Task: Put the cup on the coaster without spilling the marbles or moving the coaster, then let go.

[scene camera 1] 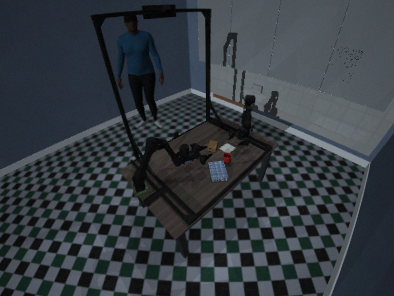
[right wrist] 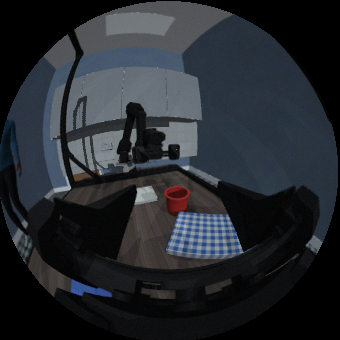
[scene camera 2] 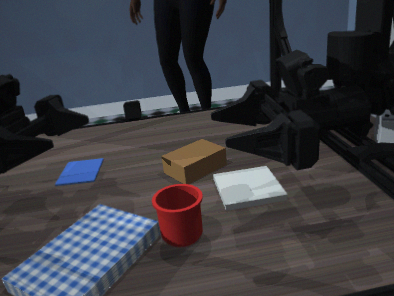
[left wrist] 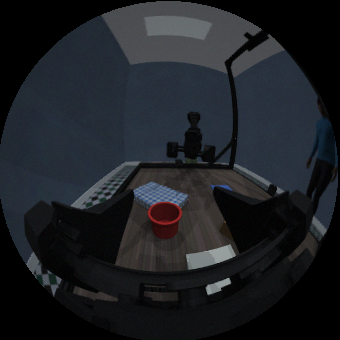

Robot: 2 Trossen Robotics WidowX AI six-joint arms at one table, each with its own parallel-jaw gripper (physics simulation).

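Places are measured from the left arm's base along level axes (x back, y down, z right), in centimetres.
Pixels of known places: left gripper, fingertip midpoint: (scene camera 1: 232, 142) (right wrist: 163, 156) (scene camera 2: 217, 128) (left wrist: 174, 192); right gripper, fingertip midpoint: (scene camera 1: 209, 150) (right wrist: 177, 186) (scene camera 2: 71, 130) (left wrist: 186, 153); left arm's base, link origin: (right wrist: 124, 161); right arm's base, link origin: (scene camera 1: 140, 187).
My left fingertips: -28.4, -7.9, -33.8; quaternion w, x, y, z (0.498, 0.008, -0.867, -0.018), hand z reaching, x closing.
Observation:
Ahead of a thing's pixels: the offset from my left fingertips to its top centre, as dx, dy, dz. "spot": to the spot under its first point.
The red cup {-5.3, +9.0, -4.2} (scene camera 1: 227, 158) (scene camera 2: 181, 220) (left wrist: 165, 220) (right wrist: 177, 201) stands upright on the table, beside the checkered block; no marbles can be made out inside it. A flat white square {spot: +0.8, +14.4, +9.7} (scene camera 1: 227, 148) (scene camera 2: 250, 187) (left wrist: 210, 257) (right wrist: 146, 195), which looks like the coaster, lies apart from the cup, to its right in scene camera 2. My left gripper (scene camera 1: 235, 140) (scene camera 2: 220, 130) (left wrist: 174, 192) is open and empty, low over the table behind the white square in scene camera 2. My right gripper (scene camera 1: 207, 153) (scene camera 2: 69, 132) (right wrist: 177, 186) is open and empty, at the left of scene camera 2, away from the cup.
A blue-and-white checkered block {-15.7, +13.1, -13.1} (scene camera 1: 218, 171) (scene camera 2: 85, 252) (left wrist: 159, 195) (right wrist: 205, 234) lies close beside the cup. A brown box {-10.9, +11.8, +15.3} (scene camera 1: 213, 146) (scene camera 2: 195, 160) lies behind the cup in scene camera 2. A thin blue square {spot: -34.6, +15.2, +8.5} (scene camera 2: 80, 171) (right wrist: 90, 289) lies farther left there. A person (scene camera 1: 137, 55) stands beyond the table.

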